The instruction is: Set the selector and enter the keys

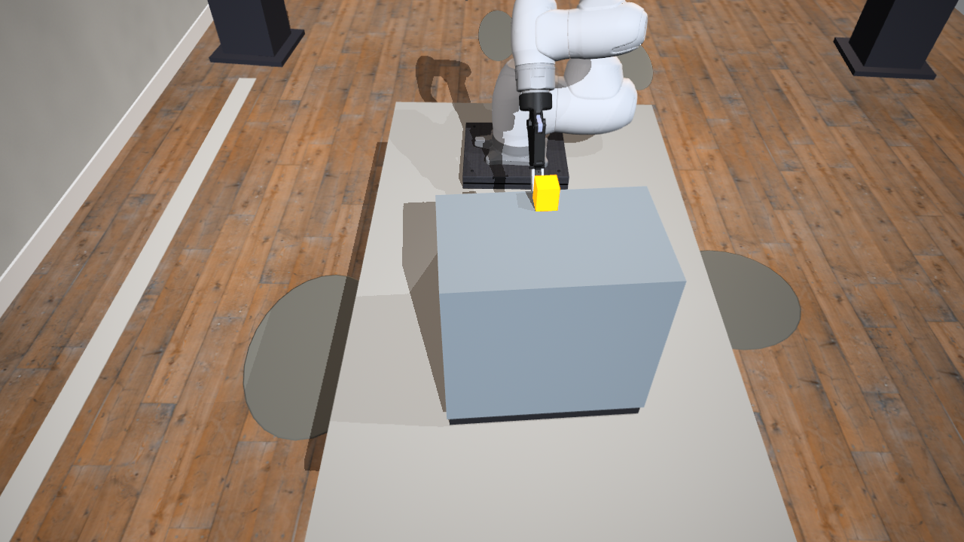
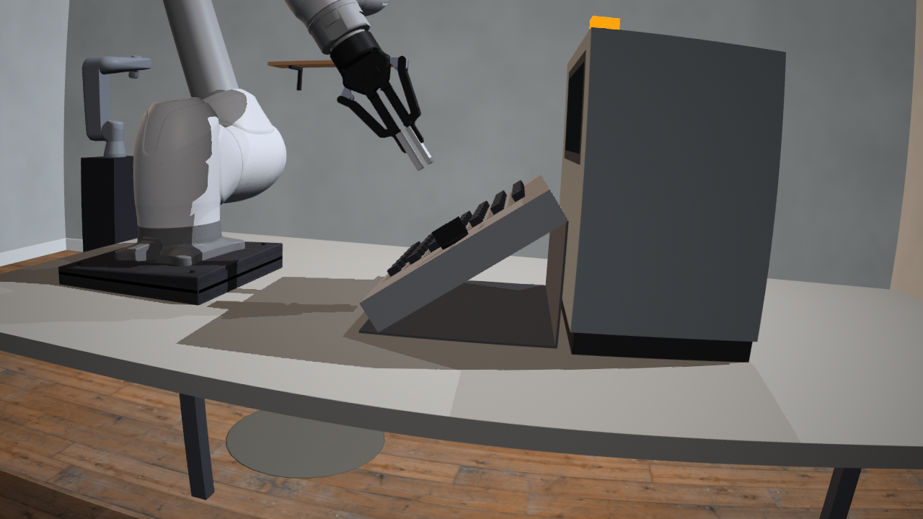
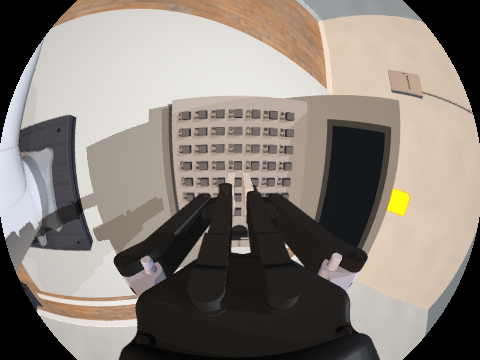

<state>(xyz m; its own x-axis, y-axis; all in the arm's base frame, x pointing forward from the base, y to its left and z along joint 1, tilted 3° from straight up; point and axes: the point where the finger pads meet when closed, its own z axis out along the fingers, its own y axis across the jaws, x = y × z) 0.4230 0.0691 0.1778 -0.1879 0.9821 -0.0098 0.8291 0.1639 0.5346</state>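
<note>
Now: hand 130 mm above the key, 40 mm to the right of it and 40 mm short of it. From my hand the other things lie so: black selector knob: 140 mm to the right, 110 mm ahead, 100 mm below; sloped keypad panel: 150 mm below, 110 mm ahead, 30 mm to the right.
</note>
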